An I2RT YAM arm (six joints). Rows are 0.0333 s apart.
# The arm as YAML. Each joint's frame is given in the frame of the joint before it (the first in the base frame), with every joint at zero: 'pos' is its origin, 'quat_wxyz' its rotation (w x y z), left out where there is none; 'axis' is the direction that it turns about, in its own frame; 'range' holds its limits. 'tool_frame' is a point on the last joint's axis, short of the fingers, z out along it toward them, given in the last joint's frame.
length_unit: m
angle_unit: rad
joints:
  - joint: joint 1
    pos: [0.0, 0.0, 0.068]
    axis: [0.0, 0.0, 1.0]
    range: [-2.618, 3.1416]
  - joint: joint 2
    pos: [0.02, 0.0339, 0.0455]
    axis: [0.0, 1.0, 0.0]
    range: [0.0, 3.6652]
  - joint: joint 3
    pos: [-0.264, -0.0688, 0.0]
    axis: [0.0, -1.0, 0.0]
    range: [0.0, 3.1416]
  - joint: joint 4
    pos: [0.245, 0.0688, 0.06]
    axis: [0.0, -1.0, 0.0]
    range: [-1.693, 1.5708]
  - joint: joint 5
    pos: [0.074, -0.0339, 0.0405]
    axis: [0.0, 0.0, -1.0]
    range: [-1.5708, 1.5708]
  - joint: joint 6
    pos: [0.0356, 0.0, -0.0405]
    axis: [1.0, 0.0, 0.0]
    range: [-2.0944, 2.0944]
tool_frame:
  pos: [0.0, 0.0, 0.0]
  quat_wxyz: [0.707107, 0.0, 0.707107, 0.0]
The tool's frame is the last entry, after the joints.
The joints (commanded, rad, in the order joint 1, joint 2, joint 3, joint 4, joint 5, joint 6), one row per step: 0.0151, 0.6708, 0.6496, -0.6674, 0.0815, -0.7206; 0.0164, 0.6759, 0.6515, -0.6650, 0.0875, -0.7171; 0.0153, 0.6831, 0.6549, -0.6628, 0.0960, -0.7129; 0.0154, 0.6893, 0.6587, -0.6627, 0.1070, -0.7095; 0.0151, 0.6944, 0.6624, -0.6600, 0.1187, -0.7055; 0.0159, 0.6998, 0.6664, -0.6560, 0.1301, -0.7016; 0.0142, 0.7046, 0.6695, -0.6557, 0.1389, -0.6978; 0.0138, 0.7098, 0.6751, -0.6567, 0.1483, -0.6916; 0.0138, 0.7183, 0.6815, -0.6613, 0.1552, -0.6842; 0.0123, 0.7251, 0.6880, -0.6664, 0.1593, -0.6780; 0.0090, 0.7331, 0.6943, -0.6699, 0.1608, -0.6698; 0.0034, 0.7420, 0.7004, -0.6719, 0.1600, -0.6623; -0.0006, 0.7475, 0.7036, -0.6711, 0.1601, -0.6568; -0.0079, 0.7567, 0.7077, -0.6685, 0.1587, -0.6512; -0.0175, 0.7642, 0.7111, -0.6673, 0.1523, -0.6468
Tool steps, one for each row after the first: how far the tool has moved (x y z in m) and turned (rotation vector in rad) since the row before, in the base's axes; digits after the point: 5 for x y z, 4 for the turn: 0.00095, -0.00001, 0.00021, -0.0011, 0.0005, -0.0055; 0.00127, -0.00044, 0.00042, -0.0022, 0.0012, -0.0103; 0.00098, -0.00036, 0.00051, -0.0044, 0.0019, -0.0105; 0.00099, -0.00044, 0.00083, -0.0044, -0.0018, -0.0118; 0.00114, -0.00027, 0.00100, -0.0042, -0.0031, -0.0105; 0.00078, -0.00055, 0.00046, -0.0027, 0.0008, -0.0109; 0.00080, -0.00038, 0.00112, -0.0013, -0.0003, -0.0116; 0.00108, -0.00023, 0.00064, 0.0011, 0.0056, -0.0100; 0.00080, -0.00036, 0.00084, 0.0020, 0.0045, -0.0086; 0.00111, -0.00055, 0.00073, 0.0051, 0.0039, -0.0097; 0.00136, -0.00083, 0.00065, 0.0061, 0.0036, -0.0098; 0.00097, -0.00062, 0.00038, 0.0040, 0.0006, -0.0076; 0.00169, -0.00110, 0.00030, 0.0051, 0.0016, -0.0099; 0.00131, -0.00131, 0.00016, 0.0075, 0.0021, -0.0076
